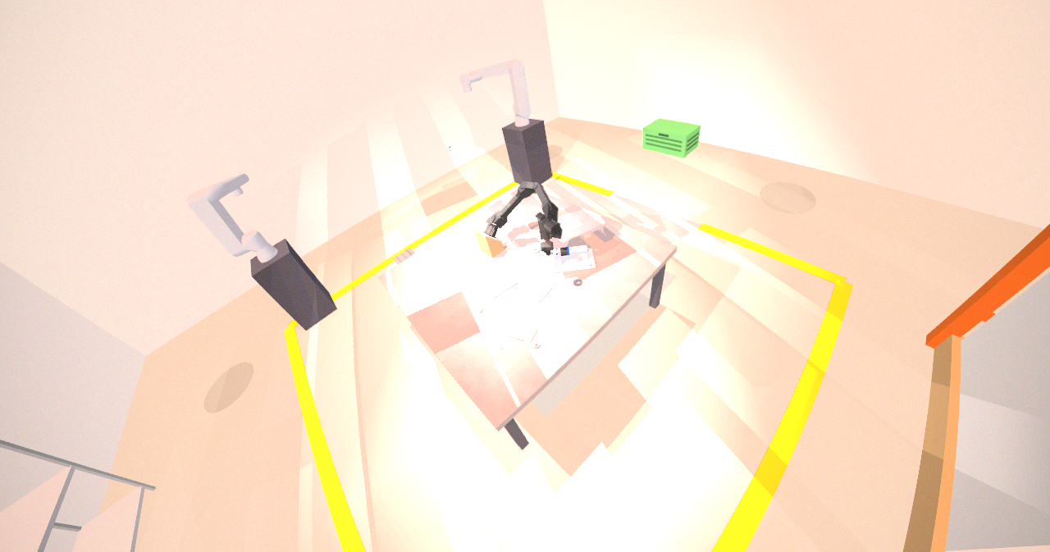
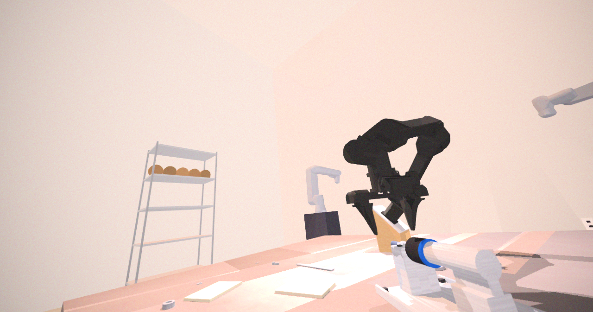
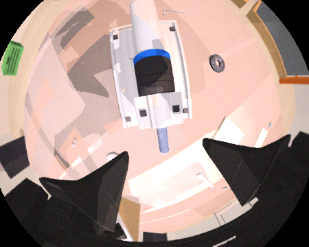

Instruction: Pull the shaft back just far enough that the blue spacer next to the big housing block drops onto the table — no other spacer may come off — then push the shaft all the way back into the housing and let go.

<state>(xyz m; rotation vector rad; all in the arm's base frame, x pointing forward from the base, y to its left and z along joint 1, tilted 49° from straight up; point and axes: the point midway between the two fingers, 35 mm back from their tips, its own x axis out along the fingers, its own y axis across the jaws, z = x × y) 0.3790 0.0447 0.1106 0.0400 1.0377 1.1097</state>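
Right now the grey-blue shaft is 40 mm ahead of my gripper tip, 50 mm to the left of it and 30 mm below it. Also, from my gripper tip: black collar: 50 mm ahead, 50 mm to the left, 30 mm below; black sleeve: 50 mm ahead, 50 mm to the left, 30 mm below; blue spacer: 70 mm ahead, 70 mm to the left, 30 mm below.
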